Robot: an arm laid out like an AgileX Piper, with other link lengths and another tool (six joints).
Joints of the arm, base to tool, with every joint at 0 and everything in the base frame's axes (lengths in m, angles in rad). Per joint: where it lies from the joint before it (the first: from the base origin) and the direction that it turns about. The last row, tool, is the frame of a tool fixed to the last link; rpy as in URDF.
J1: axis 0 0 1 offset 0.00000 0.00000 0.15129
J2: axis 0 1 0 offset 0.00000 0.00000 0.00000
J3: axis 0 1 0 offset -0.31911 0.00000 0.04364
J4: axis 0.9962 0 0.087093 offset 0.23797 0.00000 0.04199
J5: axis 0 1 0 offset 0.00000 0.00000 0.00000
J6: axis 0.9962 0 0.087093 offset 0.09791 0.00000 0.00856
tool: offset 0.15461 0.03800 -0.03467 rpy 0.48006 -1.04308 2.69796
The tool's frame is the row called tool.
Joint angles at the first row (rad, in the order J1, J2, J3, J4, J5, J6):
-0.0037, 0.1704, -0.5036, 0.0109, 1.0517, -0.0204
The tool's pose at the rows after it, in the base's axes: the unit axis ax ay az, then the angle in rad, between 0 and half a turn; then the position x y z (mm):
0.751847, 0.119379, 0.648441, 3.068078, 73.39, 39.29, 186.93
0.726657, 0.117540, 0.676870, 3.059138, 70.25, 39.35, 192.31
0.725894, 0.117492, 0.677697, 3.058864, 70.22, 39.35, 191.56
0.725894, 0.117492, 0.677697, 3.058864, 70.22, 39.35, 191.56
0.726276, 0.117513, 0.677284, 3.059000, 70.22, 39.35, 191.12
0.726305, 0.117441, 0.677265, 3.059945, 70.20, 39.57, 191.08
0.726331, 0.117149, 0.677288, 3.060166, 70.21, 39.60, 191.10
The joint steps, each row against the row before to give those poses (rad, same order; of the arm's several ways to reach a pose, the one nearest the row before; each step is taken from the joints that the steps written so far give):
0.0000, -0.0956, -0.0001, 0.0000, 0.0000, -0.0015
0.0000, -0.0776, 0.0001, 0.0000, 0.0011, 0.0010
0.0000, -0.0045, 0.0032, 0.0000, -0.0010, 0.0000
0.0000, 0.0000, 0.0000, 0.0000, 0.0000, 0.0000
0.0000, 0.0000, 0.0012, 0.0000, 0.0000, 0.0000
0.0001, 0.0000, 0.0001, 0.0009, 0.0000, 0.0000
0.0000, 0.0000, 0.0000, 0.0000, 0.0000, 0.0007

